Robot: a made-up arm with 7 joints.
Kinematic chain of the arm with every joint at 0, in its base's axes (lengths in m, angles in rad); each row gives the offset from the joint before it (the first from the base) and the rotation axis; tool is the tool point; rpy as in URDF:
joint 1: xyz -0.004 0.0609 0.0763 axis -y
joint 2: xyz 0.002 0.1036 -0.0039 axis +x
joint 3: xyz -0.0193 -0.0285 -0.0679 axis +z
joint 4: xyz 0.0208 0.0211 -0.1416 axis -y
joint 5: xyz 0 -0.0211 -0.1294 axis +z
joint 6: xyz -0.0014 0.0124 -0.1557 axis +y
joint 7: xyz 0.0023 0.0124 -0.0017 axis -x
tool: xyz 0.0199 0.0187 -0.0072 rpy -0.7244 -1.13 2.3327
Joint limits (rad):
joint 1: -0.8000..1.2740
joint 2: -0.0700..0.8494
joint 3: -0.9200..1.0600
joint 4: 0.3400..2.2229
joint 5: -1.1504..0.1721
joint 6: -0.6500..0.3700
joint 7: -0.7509..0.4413
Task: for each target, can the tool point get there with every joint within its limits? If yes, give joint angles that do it. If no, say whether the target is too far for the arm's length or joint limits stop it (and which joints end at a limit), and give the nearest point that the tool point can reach.
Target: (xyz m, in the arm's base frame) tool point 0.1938 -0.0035 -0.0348
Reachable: yes | joints -0.0003 0.3335 -0.7639 2.0244 -0.4636 0.0262 0.0399
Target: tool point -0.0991 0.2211 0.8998
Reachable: no: too far | nearest point 0.0628 0.2783 0.3297 | short by 0.595 m
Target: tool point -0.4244 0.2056 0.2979
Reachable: no: joint limits stop it (at a limit: joint 1, joint 2, joint 3, joint 4, joint 6, joint 7) | nearest point -0.1204 0.2915 0.1979 | short by 0.331 m
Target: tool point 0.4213 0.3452 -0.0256
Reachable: yes | joints 1.0844 0.1020 0.7862 0.5476 -0.5192 -0.0900 -0.1114
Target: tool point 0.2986 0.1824 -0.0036
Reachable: yes | joints 0.2080 0.5549 -0.2320 1.7690 -0.1690 -0.0135 -0.4035
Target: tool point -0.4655 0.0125 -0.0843
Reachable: no: joint limits stop it (at a limit: joint 1, joint 3, joint 4, joint 5, joint 6, joint 7) | nearest point -0.2879 0.0044 -0.3007 | short by 0.280 m
